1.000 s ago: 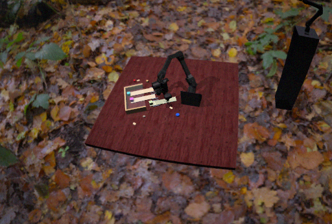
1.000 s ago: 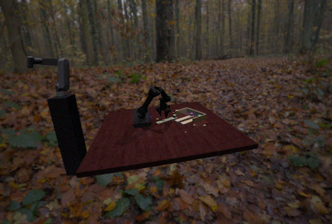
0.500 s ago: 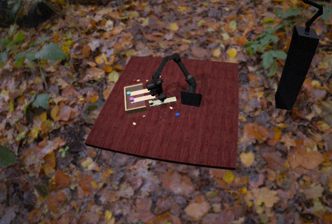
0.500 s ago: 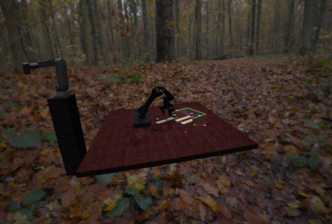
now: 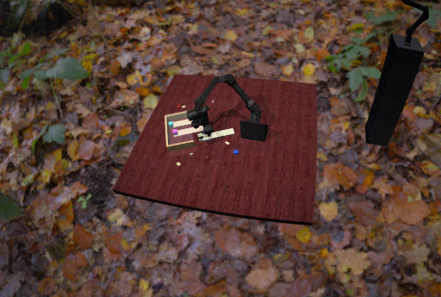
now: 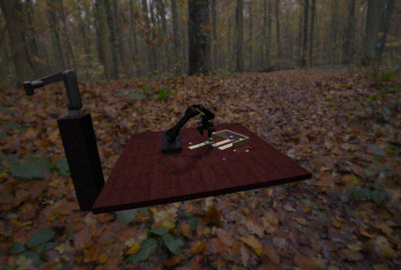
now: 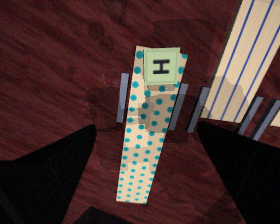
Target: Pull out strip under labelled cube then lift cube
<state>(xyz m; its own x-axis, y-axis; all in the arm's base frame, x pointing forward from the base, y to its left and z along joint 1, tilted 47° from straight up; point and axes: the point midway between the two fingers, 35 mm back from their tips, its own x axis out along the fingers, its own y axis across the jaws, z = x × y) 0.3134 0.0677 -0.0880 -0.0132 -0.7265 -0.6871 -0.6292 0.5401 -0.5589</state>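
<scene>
The strip is 15 cm ahead of my gripper tip, 3 cm to the right of it and 5 cm below it.
</scene>
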